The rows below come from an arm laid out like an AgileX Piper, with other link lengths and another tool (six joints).
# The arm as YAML. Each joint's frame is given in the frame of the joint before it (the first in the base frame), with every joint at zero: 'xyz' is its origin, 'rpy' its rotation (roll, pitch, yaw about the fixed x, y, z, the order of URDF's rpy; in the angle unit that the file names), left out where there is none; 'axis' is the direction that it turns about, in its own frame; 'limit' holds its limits. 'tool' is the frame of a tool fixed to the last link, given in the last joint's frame.
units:
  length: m
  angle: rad
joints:
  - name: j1
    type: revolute
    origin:
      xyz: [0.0, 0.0, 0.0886]
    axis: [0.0, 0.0, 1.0]
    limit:
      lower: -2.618
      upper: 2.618
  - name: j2
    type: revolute
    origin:
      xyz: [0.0, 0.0, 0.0]
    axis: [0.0, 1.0, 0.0]
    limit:
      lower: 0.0
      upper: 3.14
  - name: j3
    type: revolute
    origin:
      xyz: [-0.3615, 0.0, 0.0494]
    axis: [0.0, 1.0, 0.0]
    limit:
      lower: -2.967
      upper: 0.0
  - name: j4
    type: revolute
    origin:
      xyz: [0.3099, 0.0, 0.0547]
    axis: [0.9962, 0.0, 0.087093]
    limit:
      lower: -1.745
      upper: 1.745
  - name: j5
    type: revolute
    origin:
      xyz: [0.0, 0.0, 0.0]
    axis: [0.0, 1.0, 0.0]
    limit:
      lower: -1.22
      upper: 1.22
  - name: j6
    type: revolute
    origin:
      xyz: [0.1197, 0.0, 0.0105]
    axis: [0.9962, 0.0, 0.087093]
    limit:
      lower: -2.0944
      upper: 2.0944
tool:
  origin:
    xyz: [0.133, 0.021, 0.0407]
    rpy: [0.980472, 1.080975, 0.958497]
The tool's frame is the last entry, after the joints.
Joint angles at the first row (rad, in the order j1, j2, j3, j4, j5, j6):
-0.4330 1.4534 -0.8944 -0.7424 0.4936 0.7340
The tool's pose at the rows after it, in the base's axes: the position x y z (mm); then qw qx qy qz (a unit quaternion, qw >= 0):
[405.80 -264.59 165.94 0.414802 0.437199 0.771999 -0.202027]
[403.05 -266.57 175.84 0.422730 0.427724 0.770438 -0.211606]
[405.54 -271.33 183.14 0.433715 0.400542 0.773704 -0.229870]
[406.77 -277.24 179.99 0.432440 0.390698 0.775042 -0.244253]
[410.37 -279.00 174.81 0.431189 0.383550 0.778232 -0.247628]
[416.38 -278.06 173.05 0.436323 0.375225 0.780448 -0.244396]
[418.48 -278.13 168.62 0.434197 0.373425 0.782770 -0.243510]
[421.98 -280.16 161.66 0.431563 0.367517 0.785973 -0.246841]
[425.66 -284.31 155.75 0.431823 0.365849 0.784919 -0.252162]
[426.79 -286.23 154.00 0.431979 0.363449 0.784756 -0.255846]
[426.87 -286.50 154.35 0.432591 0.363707 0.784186 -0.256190]
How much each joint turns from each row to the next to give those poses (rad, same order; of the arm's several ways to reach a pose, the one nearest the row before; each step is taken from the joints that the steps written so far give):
0.0000 -0.0031 0.0000 -0.0043 0.0364 0.0000
0.0000 -0.0184 0.0000 -0.0278 0.0063 0.0000
0.0000 -0.0015 0.0000 -0.0766 -0.0115 0.0099
0.0000 0.0166 0.0000 -0.0610 0.0023 0.0331
0.0000 0.0168 0.0000 -0.0275 -0.0090 0.0135
0.0000 0.0104 0.0000 -0.0186 -0.0230 0.0079
0.0000 0.0107 0.0000 -0.0051 -0.0057 0.0034
0.0000 0.0204 0.0000 -0.0314 -0.0075 0.0202
0.0000 0.0223 0.0000 -0.0550 -0.0056 0.0528
0.0000 0.0079 0.0000 -0.0253 -0.0003 0.0197
0.0000 0.0000 0.0000 -0.0035 0.0000 0.0041

